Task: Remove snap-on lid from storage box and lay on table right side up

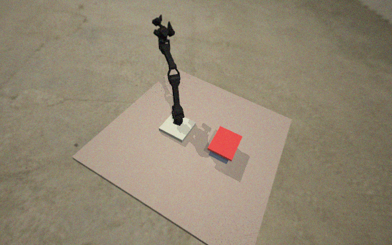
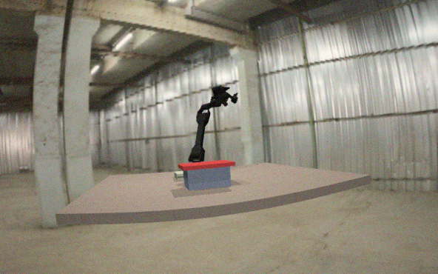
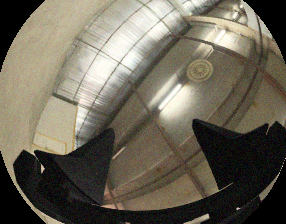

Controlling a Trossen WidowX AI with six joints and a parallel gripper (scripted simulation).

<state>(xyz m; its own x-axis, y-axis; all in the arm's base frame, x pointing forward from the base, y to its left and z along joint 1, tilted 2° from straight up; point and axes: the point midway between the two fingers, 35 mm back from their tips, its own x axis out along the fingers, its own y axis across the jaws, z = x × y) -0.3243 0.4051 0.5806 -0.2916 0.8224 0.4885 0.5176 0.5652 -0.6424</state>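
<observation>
The red lid is 770 mm ahead of my gripper tip, 530 mm to the right of it and 500 mm below it. Also, from my gripper tip: blue storage box (770 mm ahead, 530 mm to the right, 550 mm below).
</observation>
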